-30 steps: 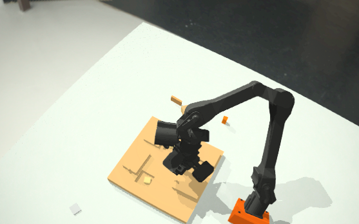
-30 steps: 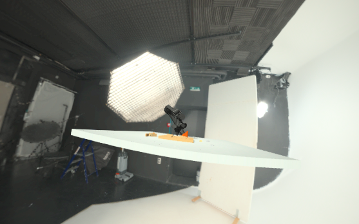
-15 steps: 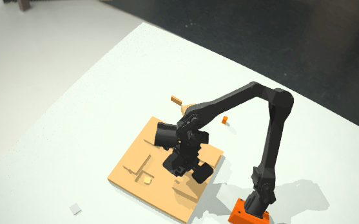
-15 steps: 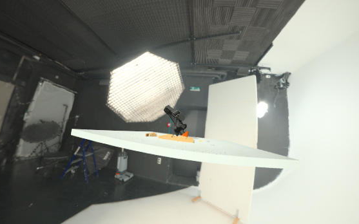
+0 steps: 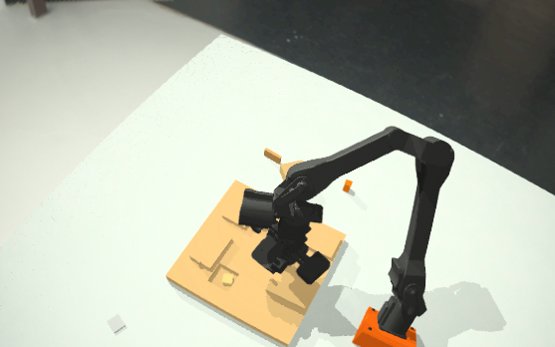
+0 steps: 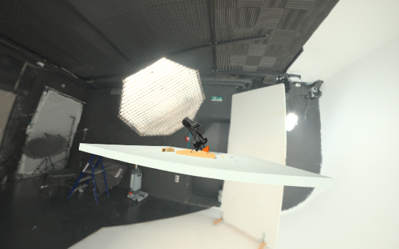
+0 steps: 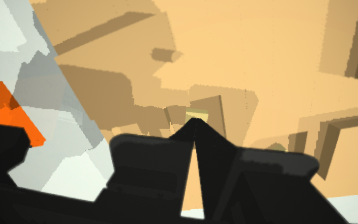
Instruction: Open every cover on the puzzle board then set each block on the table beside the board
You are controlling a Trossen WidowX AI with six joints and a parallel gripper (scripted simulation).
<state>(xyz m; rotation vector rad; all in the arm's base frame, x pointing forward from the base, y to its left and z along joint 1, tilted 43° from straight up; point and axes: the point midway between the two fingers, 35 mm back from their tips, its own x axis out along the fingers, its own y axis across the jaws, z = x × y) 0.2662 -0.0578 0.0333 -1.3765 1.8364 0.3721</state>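
Now: the tan puzzle board 40 mm ahead of my gripper tip and 10 mm to the right of it. Round my gripper tip: orange block: 70 mm behind, 260 mm to the right, 10 mm below; then tan bar: 130 mm ahead, 260 mm to the right, 10 mm below; then tan box: 60 mm ahead, 230 mm to the right, 10 mm below.
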